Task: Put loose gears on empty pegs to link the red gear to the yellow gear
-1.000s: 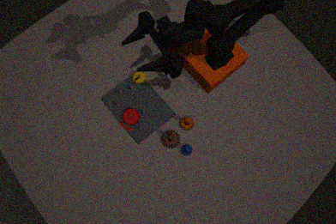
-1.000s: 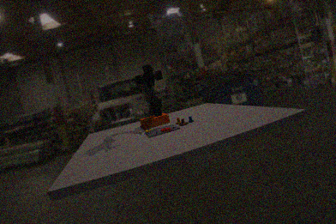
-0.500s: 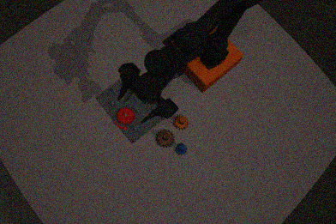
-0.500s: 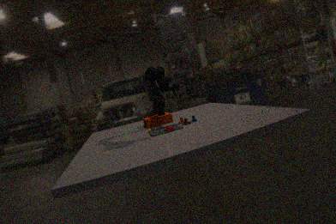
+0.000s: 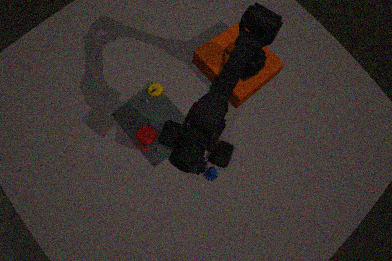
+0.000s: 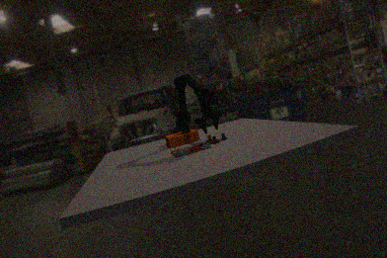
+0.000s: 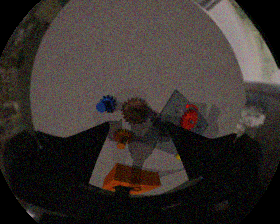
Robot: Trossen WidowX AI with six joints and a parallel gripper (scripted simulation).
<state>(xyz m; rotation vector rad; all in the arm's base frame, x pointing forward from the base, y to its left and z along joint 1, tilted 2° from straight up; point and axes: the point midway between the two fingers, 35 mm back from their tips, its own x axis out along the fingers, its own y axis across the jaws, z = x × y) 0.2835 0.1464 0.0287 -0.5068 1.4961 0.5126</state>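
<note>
Now: the brown gear 60 mm below my gripper tip and 10 mm to the left of it. The rest, counted from my gripper tip: orange gear 80 mm behind, 60 mm below, 10 mm to the right; then blue gear 70 mm to the left, 60 mm below, 30 mm behind; then red gear 130 mm to the right, 80 mm ahead, 60 mm below.
</note>
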